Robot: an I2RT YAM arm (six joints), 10 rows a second.
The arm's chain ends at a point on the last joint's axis. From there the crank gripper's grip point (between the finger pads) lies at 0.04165 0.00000 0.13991 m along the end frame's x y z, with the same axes.
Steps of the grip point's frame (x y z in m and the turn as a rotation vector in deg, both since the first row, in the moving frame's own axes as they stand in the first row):
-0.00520 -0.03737 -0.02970 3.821 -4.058 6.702
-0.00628 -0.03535 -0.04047 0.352 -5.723 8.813
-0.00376 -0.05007 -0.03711 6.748 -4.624 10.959
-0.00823 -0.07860 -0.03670 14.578 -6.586 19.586
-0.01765 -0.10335 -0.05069 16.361 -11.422 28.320
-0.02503 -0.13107 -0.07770 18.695 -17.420 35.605
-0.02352 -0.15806 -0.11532 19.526 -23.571 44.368
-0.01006 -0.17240 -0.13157 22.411 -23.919 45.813
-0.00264 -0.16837 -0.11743 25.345 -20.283 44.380
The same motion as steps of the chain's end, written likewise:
0.00452 -0.03225 -0.03214 3.821 -4.058 6.702
0.00825 -0.03978 -0.04393 0.352 -5.723 8.813
0.00675 -0.04037 -0.03949 6.748 -4.624 10.959
0.00401 -0.05462 -0.03775 14.578 -6.586 19.586
0.00473 -0.07731 -0.05312 16.361 -11.422 28.320
0.00946 -0.09862 -0.07994 18.695 -17.420 35.605
0.02364 -0.12141 -0.11660 19.526 -23.571 44.368
0.03483 -0.12960 -0.13119 22.411 -23.919 45.813
0.03142 -0.12231 -0.11583 25.345 -20.283 44.380

